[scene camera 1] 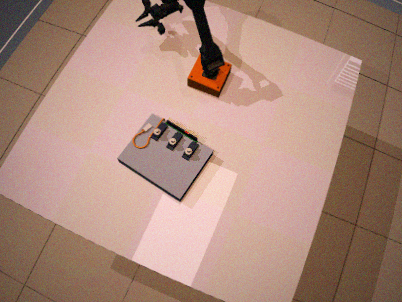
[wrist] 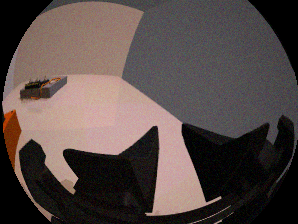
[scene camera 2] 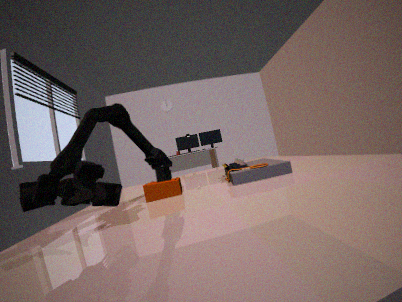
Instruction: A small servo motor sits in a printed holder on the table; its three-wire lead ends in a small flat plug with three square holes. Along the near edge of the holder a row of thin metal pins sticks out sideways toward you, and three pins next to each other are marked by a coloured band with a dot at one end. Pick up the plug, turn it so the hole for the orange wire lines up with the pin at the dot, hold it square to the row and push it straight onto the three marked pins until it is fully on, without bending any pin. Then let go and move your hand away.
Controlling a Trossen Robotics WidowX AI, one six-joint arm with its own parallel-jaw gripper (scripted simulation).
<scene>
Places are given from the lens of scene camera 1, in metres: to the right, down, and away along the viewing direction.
grey holder (scene camera 1: 167, 170): -0.13, 0.08, 1.44
</scene>
